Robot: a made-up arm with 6 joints.
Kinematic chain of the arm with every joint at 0, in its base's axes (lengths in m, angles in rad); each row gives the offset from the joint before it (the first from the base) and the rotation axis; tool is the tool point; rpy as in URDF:
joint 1: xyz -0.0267 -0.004 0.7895 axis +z
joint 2: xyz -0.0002 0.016 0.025 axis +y
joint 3: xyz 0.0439 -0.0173 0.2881 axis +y
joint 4: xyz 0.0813 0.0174 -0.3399 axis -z
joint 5: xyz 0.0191 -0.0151 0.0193 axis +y
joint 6: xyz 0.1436 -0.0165 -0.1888 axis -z
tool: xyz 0.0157 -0.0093 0.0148 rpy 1.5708 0 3.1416
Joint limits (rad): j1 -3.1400..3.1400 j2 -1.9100..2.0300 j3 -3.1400..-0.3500 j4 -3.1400..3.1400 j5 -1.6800..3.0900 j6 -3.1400..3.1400
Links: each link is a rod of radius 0.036 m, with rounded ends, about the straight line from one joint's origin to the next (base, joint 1, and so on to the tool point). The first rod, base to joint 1, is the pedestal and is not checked.
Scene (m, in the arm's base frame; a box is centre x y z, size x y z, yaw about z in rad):
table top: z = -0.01
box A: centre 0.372 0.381 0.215 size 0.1 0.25 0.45 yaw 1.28
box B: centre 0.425 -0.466 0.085 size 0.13 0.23 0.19 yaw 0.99
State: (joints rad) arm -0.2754 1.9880 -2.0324 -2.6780 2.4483 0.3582
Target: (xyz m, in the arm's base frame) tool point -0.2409 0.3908 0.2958
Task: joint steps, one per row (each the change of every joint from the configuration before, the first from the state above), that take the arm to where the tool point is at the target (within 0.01 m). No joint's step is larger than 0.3 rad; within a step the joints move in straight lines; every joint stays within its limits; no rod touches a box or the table.
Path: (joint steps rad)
1: 0.2801 0.0084 0.1566 0.0799 -0.0318 -0.0533
2: 0.2802 0.0084 0.1565 0.0800 -0.0318 -0.0533
3: 0.2801 0.0084 0.1566 0.0799 -0.0317 -0.0533
4: 0.2801 0.0084 0.1565 0.0799 -0.0318 -0.0533
5: 0.2801 0.0084 0.1566 0.0799 -0.0318 -0.0532
6: 0.2679 0.0000 -0.1709 -0.2872 0.0541 0.1087
7: 0.2679 0.0000 -0.1708 -0.2872 0.0540 0.1087
8: 0.2679 0.0000 -0.1709 -0.2872 0.0541 0.1087

